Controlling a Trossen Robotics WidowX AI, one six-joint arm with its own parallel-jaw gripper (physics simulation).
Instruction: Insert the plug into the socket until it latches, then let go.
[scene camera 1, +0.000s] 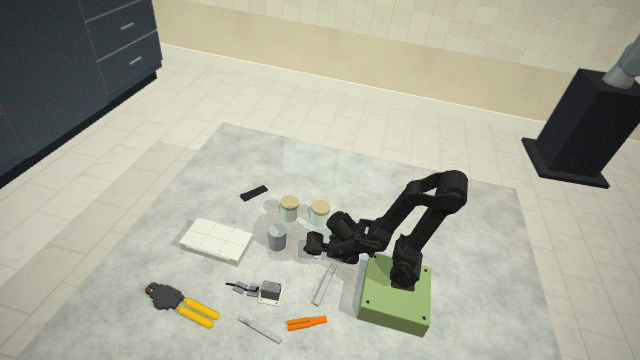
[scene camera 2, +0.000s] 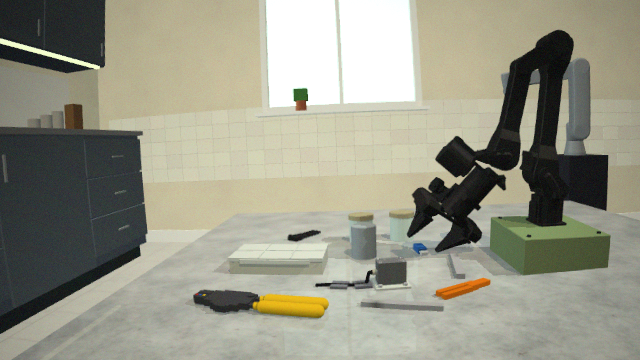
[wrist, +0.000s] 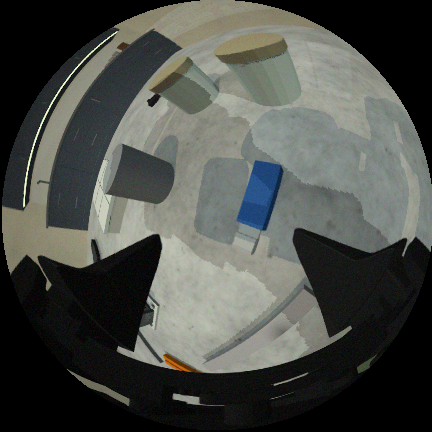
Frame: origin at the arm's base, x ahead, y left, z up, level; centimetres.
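Seen in the pictures: gripper, fingertip midpoint: (scene camera 2: 422, 243) (wrist: 228, 238); arm's base at its link origin: (scene camera 1: 402, 279) (scene camera 2: 545, 222).
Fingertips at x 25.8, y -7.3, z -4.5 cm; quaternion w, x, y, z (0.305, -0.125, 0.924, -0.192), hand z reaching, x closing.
Note:
Offsets run from my fingertips to a thing's top centre. "pt": to the spot under its first point.
A blue plug-like piece @[dx -0.4, dy -2.5, dz -1.4 cm] (scene camera 2: 419, 247) (wrist: 260, 194) with a pale grey tip lies on the mat below my gripper (scene camera 1: 325, 254) (scene camera 2: 424, 242) (wrist: 228, 238). My gripper is open, its black fingers spread wide and tilted down, with nothing between them. In the wrist view the blue piece lies ahead of the fingertips, its tip towards them; the arm hides it in scene camera 1. A dark grey block @[dx +10.4, dy +15.8, dz +1.9 cm] (scene camera 1: 271, 290) (scene camera 2: 391, 271), likely the socket, stands on a small white plate @[pt dx +9.6, dy +17.9, dz -2.2 cm] (scene camera 1: 270, 301) (scene camera 2: 394, 286) nearer the front. A black cable with grey pieces @[pt dx +18.9, dy +15.5, dz -2.1 cm] (scene camera 1: 240, 287) (scene camera 2: 342, 284) runs left from it. The socket opening cannot be made out.
Two lidded jars @[dx +11.6, dy -15.3, dz +4.5 cm] (scene camera 1: 289, 210) @[dx +1.2, dy -15.6, dz +4.5 cm] (scene camera 1: 320, 214) and a grey cylinder @[dx +12.6, dy -2.1, dz +4.4 cm] (scene camera 1: 277, 238) (scene camera 2: 363, 242) (wrist: 140, 175) stand near the gripper. A white box @[dx +30.5, dy +2.3, dz +0.9 cm] (scene camera 1: 216, 240), yellow-handled pliers @[pt dx +26.8, dy +26.1, dz -0.6 cm] (scene camera 1: 197, 312), an orange tool @[dx -1.5, dy +21.9, dz -1.6 cm] (scene camera 1: 306, 323) and grey bars @[dx -4.7, dy +9.0, dz -1.6 cm] (scene camera 1: 325, 285) @[dx +10.2, dy +26.2, dz -1.7 cm] (scene camera 1: 260, 330) lie on the mat.

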